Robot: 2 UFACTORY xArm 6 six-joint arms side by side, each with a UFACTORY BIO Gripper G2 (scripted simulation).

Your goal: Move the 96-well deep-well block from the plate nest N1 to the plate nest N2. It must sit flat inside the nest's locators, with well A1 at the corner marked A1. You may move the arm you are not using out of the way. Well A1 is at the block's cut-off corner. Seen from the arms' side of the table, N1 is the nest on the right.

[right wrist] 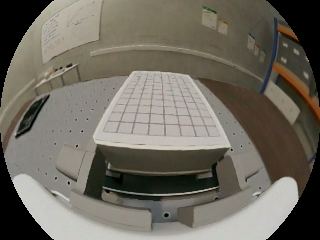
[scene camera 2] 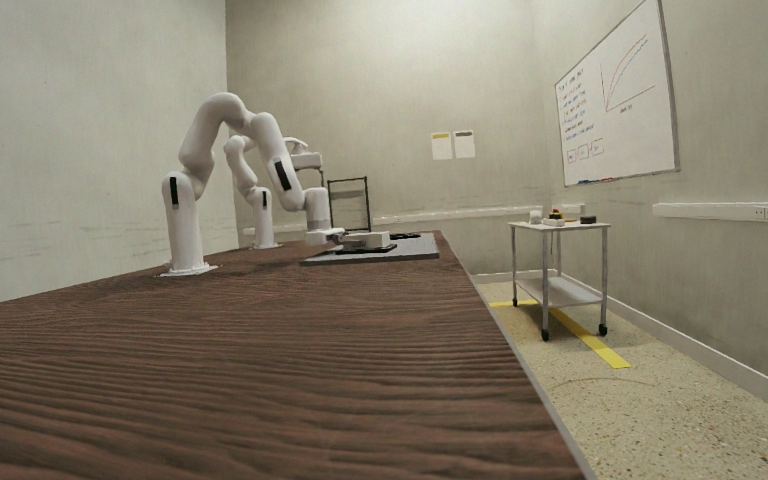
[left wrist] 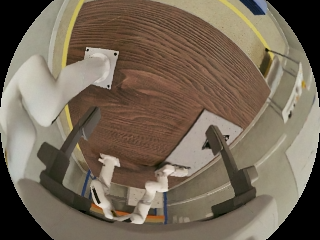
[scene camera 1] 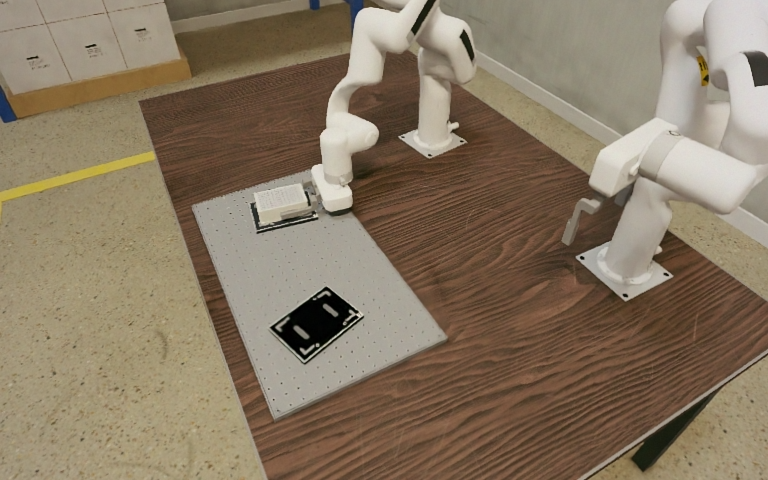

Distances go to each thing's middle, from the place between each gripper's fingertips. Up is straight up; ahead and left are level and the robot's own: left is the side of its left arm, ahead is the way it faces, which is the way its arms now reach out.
I see the white deep-well block (scene camera 1: 270, 203) 10 mm ahead of my right hand.
I see the white deep-well block 660 mm to the right of my left hand, 320 mm ahead of it and 250 mm below it.
